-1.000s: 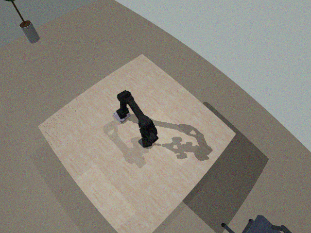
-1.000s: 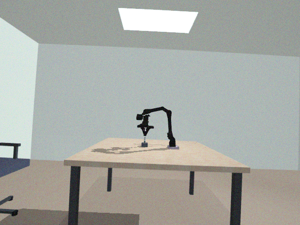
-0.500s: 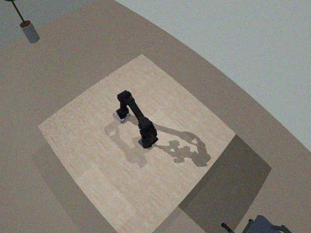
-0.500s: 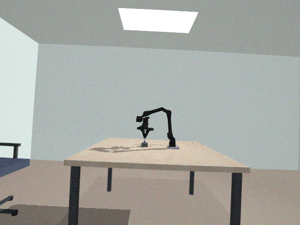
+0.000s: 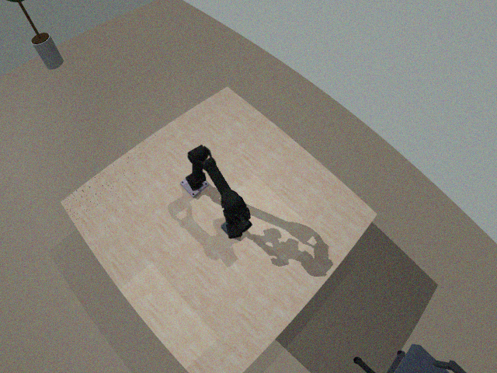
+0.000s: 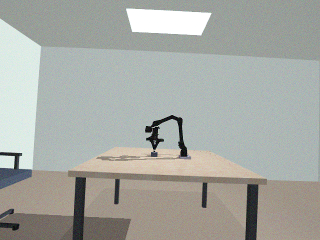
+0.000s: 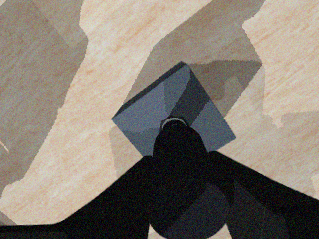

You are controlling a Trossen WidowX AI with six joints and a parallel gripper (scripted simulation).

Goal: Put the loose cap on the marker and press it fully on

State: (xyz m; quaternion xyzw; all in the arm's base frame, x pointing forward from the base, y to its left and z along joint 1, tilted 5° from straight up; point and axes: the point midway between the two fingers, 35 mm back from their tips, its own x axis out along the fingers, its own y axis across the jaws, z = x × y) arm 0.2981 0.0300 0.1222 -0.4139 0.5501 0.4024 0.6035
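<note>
My gripper tip is now right at the marker. Also, from my gripper tip: holder block: 70 mm below; dark cap: 10 mm above.
</note>
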